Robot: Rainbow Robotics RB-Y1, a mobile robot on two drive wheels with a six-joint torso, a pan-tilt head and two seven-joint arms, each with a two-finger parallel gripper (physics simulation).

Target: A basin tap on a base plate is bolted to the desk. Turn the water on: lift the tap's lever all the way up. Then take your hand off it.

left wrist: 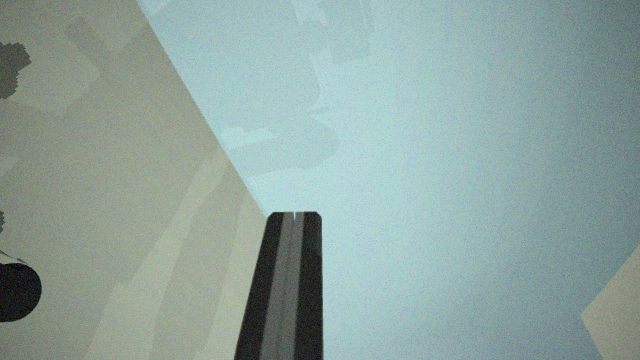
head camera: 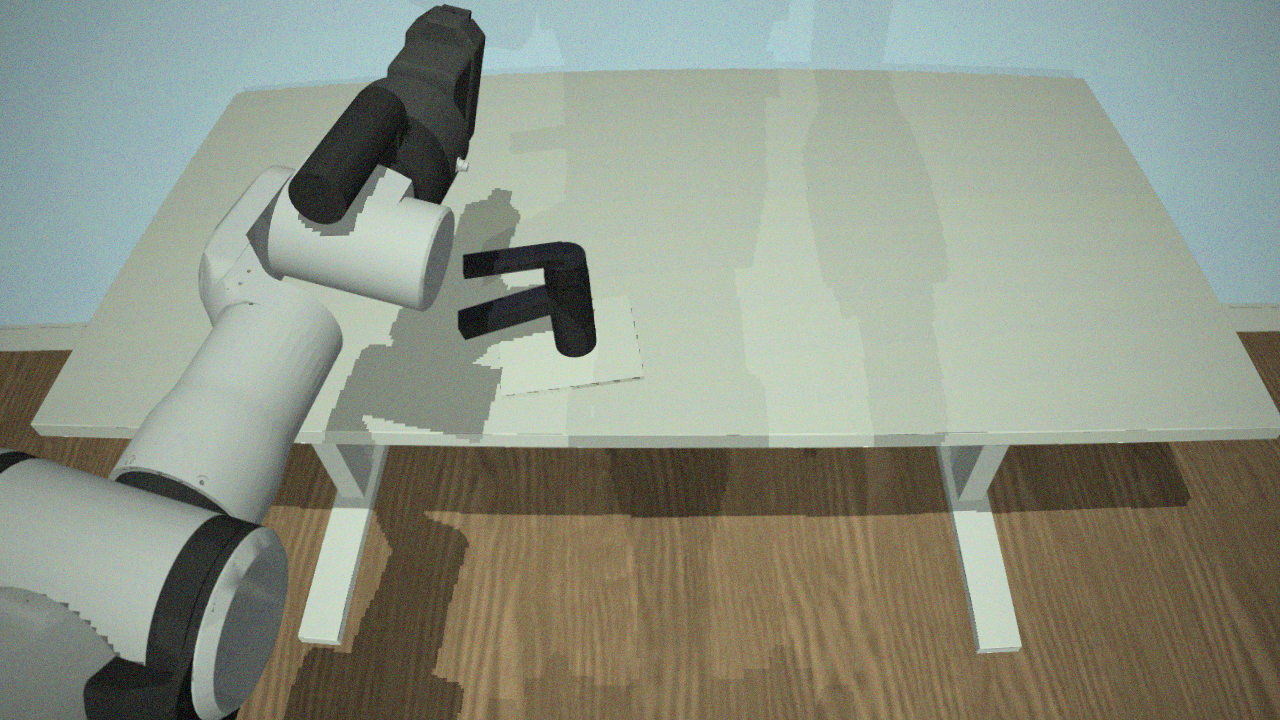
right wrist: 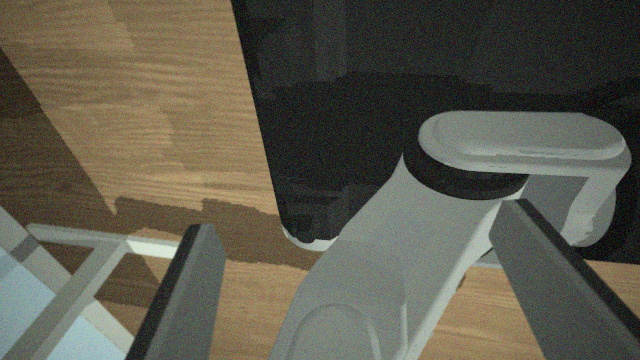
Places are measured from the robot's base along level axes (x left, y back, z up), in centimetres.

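Where they show: left gripper, fingertip midpoint: [left wrist: 296, 230] [head camera: 469, 43]; right gripper, fingertip midpoint: [right wrist: 355, 228].
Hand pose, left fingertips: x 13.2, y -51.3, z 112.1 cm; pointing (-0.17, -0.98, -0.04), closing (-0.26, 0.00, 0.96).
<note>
Things, the pixels of their top centre, and the offset from my left fingertips. "spot": a spot on its surface instead. Level surfaces: height alone.
- black tap at a spot on its surface: [head camera: 572, 313] spot: dy +0.3, dx -5.5, dz -32.3 cm
- lever at its top centre: [head camera: 512, 256] dy -1.4, dx +0.1, dz -25.3 cm
- spout at its top centre: [head camera: 504, 297] dy -1.2, dx +1.8, dz -30.9 cm
- pale desk at its surface level: dz -40.0 cm
- wooden floor at its surface level: dz -112.1 cm
The black tap [head camera: 572, 313] stands on its pale base plate [head camera: 617, 360] on the desk in the head view. Its upper bar, the lever [head camera: 505, 258], reaches left from the column's top and looks roughly level. The spout [head camera: 505, 312] reaches left below it. A black rounded end, seemingly the tap [left wrist: 17, 292], shows at the left edge of the left wrist view. My left gripper [head camera: 452, 12] [left wrist: 296, 230] is shut and empty, raised above the desk, up and left of the tap and apart from it. My right gripper [right wrist: 355, 228] is open and empty, away from the tap.
The pale desk [head camera: 1011, 268] [left wrist: 125, 200] spans the head view, with the blue wall [head camera: 1190, 134] [left wrist: 425, 150] behind it. My left arm [head camera: 241, 376] crosses the desk's left part. Desk legs [head camera: 344, 573] [head camera: 984, 573] stand on the wooden floor [head camera: 671, 608].
</note>
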